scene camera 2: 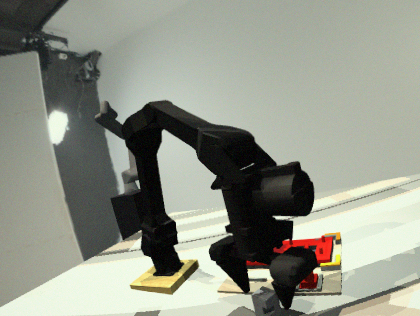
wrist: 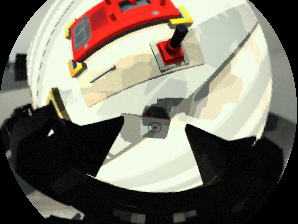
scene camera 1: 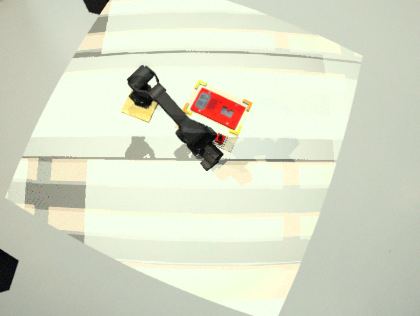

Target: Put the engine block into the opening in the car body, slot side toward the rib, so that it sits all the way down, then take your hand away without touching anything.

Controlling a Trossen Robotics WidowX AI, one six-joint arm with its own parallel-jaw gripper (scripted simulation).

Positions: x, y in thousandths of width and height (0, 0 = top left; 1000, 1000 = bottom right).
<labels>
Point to a red car body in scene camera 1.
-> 494, 328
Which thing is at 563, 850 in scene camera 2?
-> My gripper.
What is my gripper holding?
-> Nothing.
</labels>
